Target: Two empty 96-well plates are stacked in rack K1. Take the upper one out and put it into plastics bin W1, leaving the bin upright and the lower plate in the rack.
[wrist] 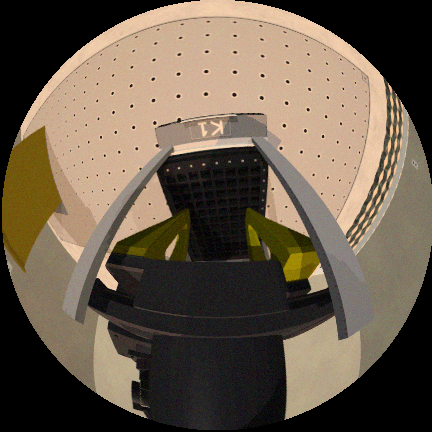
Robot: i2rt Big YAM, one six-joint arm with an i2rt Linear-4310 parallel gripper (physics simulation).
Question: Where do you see a black 96-well plate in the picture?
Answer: At 217, 185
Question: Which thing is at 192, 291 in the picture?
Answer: My gripper.
